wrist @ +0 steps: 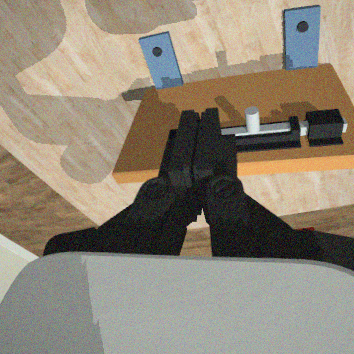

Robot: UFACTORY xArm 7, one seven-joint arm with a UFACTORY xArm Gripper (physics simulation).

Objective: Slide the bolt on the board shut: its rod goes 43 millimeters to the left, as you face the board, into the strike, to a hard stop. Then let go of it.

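Frame: origin at the arm's base, x back, y left, z down, level; millimetres.
Seen in the pictures: gripper, fingertip midpoint: point(204, 133).
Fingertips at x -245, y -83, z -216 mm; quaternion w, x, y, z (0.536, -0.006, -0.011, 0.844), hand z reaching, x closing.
Note:
Pixels of each thing's top centre, then the offset from my fingertips to it. "spot": a spot on its surface instead. Level surfaces: height alone.
- brown board, top centre: point(232, 171) dx -105, dy -44, dz +77 mm
- black bolt housing, top centre: point(253, 137) dx -89, dy -14, dz +93 mm
- silver rod, top centre: point(275, 133) dx -106, dy +3, dz +107 mm
- upright white knob, top centre: point(252, 123) dx -83, dy -11, dz +105 mm
- black strike, surface spot: point(324, 126) spot: dx -116, dy +45, dz +102 mm
- light wood-grain surface, surface height: dz +248 mm
The brown board point(200, 97) lies across the upper half of the wrist view. On it is the black bolt housing point(270, 141) with a silver rod point(274, 128) and an upright white knob point(252, 120). The rod crosses a short gap at the housing's right end and enters the black strike point(324, 126); a light tip shows at the strike's far right side. My gripper point(204, 133) is shut and empty. In the view its fingertips are left of the knob, with a gap between them, and the fingers hide the housing's left part.
Two blue plates point(162, 65) point(301, 45), each with a dark round spot, stand at the board's far edge. The board rests on a light wood-grain surface point(270, 192). A small red thing point(306, 229) shows partly behind the gripper's right linkage.

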